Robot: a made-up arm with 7 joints. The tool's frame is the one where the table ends. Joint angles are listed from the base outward.
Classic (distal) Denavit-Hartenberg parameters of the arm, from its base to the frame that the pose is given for. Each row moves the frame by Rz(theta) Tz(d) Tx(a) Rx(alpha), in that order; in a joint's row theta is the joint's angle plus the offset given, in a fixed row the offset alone. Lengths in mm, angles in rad.
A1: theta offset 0; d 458.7; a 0; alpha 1.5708
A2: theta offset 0; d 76; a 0; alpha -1.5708
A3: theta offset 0; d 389.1; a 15.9; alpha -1.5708
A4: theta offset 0; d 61.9; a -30.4; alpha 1.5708
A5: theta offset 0; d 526.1; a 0; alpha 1.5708
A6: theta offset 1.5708; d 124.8; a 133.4; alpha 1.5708
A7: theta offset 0; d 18.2; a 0; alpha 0
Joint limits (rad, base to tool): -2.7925..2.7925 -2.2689..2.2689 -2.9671..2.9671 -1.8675..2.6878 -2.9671..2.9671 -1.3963..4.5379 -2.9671..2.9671
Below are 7 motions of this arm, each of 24 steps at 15 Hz.
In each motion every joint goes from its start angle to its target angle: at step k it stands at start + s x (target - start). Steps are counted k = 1, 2, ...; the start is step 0. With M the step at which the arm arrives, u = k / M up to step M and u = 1 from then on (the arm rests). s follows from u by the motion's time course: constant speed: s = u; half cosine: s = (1 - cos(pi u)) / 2; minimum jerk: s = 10 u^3 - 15 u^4 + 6 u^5.
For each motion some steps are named. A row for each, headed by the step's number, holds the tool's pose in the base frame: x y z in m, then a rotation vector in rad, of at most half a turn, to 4 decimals.
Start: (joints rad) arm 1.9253 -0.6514 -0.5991 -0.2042 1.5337 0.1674 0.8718
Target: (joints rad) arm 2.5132 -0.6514 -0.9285 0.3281 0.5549 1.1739 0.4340
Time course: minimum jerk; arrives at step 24
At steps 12, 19, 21, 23, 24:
12: -0.2408 0.6284 1.2576 -1.1238 -1.0975 0.1051
19: -0.3141 0.5691 1.2337 -0.8685 -1.0168 -0.5008
21: -0.3247 0.5597 1.2305 -0.8272 -1.0136 -0.5676
23: -0.3281 0.5567 1.2294 -0.8135 -1.0128 -0.5886
24: -0.3283 0.5565 1.2294 -0.8129 -1.0128 -0.5895

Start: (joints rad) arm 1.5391 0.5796 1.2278 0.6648 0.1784 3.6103 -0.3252
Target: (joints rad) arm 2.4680 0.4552 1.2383 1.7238 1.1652 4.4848 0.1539
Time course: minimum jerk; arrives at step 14
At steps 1, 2, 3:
1: -0.1875 -0.2434 1.1087 0.3091 1.4795 -0.1183
2: -0.1930 -0.2393 1.1034 0.2790 1.4744 -0.0984
3: -0.2056 -0.2313 1.0900 0.2092 1.4629 -0.0546

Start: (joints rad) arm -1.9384 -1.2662 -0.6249 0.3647 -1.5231 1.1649 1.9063
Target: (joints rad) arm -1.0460 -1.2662 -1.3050 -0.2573 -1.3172 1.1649 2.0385
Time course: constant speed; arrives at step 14
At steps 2, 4, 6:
2: -0.2024 -0.9780 0.6404 0.6010 -1.1219 0.5343
4: -0.0486 -0.9879 0.6706 0.6586 -0.9808 0.6828
6: 0.1105 -0.9715 0.6925 0.7142 -0.8364 0.8377

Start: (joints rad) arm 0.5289 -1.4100 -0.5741 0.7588 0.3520 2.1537 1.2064
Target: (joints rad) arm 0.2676 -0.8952 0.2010 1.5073 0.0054 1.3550 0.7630
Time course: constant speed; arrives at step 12
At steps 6, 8, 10, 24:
6: 0.8642 0.1048 0.3888 -2.1599 0.8617 -1.1474
8: 0.8503 0.1212 0.3777 -2.3335 0.8309 -0.9368
10: 0.8267 0.1518 0.3712 -2.4882 0.7269 -0.7140
24: 0.7923 0.1933 0.3709 -2.6199 0.5535 -0.4951

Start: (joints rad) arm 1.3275 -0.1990 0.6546 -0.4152 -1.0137 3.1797 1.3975
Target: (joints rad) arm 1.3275 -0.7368 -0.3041 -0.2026 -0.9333 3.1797 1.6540
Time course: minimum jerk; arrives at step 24
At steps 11, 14, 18, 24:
11: 0.1484 0.0458 1.2080 1.3648 -0.6952 -0.8376
14: 0.1241 0.1632 1.1974 1.1399 -0.9597 -0.7974
18: 0.1082 0.2912 1.1616 0.8802 -1.2127 -0.7282
24: 0.1045 0.3450 1.1384 0.7642 -1.3125 -0.6918

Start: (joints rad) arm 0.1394 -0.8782 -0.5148 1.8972 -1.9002 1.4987 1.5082
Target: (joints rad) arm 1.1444 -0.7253 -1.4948 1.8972 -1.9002 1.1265 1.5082
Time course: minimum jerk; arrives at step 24
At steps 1, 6, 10, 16, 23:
1: 0.6470 -0.0721 0.1871 2.5265 0.3332 0.4006
6: 0.6644 -0.0684 0.2026 2.4073 0.3658 0.4336
10: 0.7088 -0.0490 0.2593 2.1340 0.4076 0.5433
16: 0.7716 0.0281 0.4218 1.6885 0.3620 0.8109
23: 0.7798 0.0762 0.5157 1.5112 0.2906 0.9472

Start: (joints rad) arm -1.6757 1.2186 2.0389 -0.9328 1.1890 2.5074 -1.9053
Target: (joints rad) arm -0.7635 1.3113 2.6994 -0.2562 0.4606 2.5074 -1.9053
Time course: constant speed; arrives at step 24
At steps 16, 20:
16: -0.4316 0.5226 0.8841 0.1059 0.0962 -2.6811
20: -0.4919 0.4946 0.8610 0.1023 -0.0170 -2.6288

